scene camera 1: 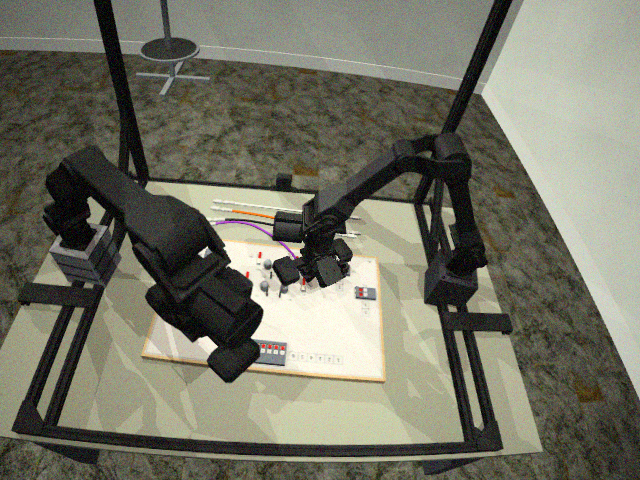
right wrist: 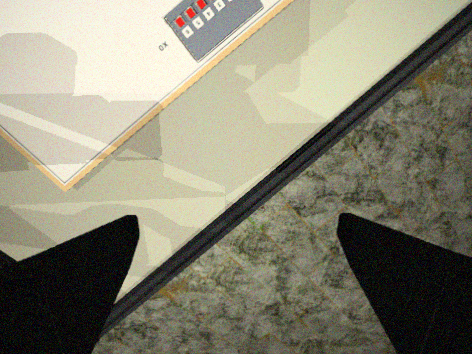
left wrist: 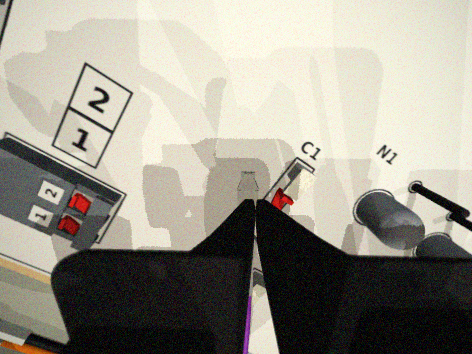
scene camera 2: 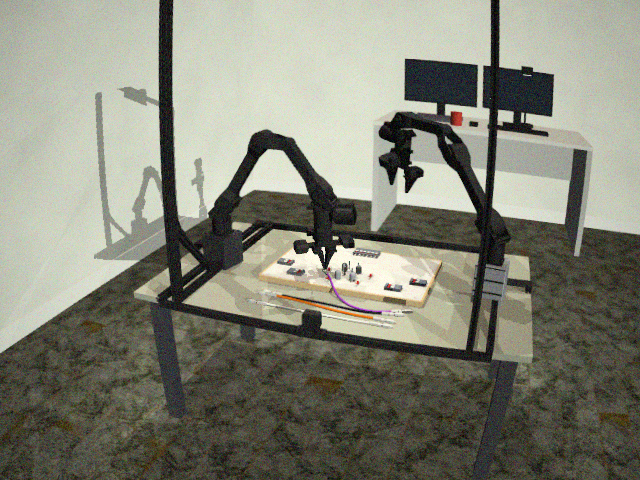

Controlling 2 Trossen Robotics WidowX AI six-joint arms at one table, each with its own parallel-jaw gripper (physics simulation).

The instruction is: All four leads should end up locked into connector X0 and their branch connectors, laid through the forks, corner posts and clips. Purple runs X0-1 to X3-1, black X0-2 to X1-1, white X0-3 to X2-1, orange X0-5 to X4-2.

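Frame: origin at the left arm's base, x ahead, y left, z up, level; metres.
Seen in the pictures: left gripper, fingertip midpoint: [scene camera 1: 307,280] [left wrist: 254,208] [scene camera 2: 325,269]; right gripper, fingertip midpoint: [scene camera 1: 209,351] [right wrist: 239,224] [scene camera 2: 398,188]; left arm's base at its link origin: [scene camera 1: 458,268] [scene camera 2: 221,232]; right arm's base at its link origin: [scene camera 1: 78,238] [scene camera 2: 493,261].
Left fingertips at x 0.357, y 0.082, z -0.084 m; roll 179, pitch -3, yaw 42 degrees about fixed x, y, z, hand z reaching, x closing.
Offsets run from my left fingertips to a thing's top centre. "pt": to the spot under its first point.
My left gripper [scene camera 1: 308,273] [scene camera 2: 325,266] [left wrist: 254,208] is shut on the purple lead [scene camera 1: 283,243] [scene camera 2: 338,297] [left wrist: 247,325] close above the board, beside clip C1 {pt dy +0.010, dx +0.009, dz -0.005 m} [left wrist: 281,200]. The lead's pale end shows faintly past the fingertips. The rest of it curves down to the table. The black lead [scene camera 1: 258,222] [scene camera 2: 305,300], orange lead {pt dy -0.195, dx +0.201, dz -0.020 m} [scene camera 1: 253,213] [scene camera 2: 330,308] and white lead [scene camera 1: 258,204] [scene camera 2: 289,308] lie on the table beside the board. Connector X0 [scene camera 1: 272,353] [scene camera 2: 366,252] [right wrist: 220,35] is at the board's edge. My right gripper [scene camera 2: 399,187] [right wrist: 239,224] is open and empty, high up.
The board {dy +0.076, dx +0.069, dz -0.008 m} [scene camera 1: 341,369] [scene camera 2: 426,273] lies on the table. Grey round posts {dy +0.039, dx +0.050, dz +0.019 m} [left wrist: 387,220] and dark forks {dy +0.060, dx +0.056, dz +0.019 m} [left wrist: 440,200] stand near the left fingers. A branch connector {pt dy -0.058, dx -0.083, dz +0.001 m} [left wrist: 20,185] with red levers is at the left in the left wrist view. A black frame {pt dy +0.400, dx +0.011, dz -0.013 m} [scene camera 1: 258,448] [right wrist: 280,175] edges the table.
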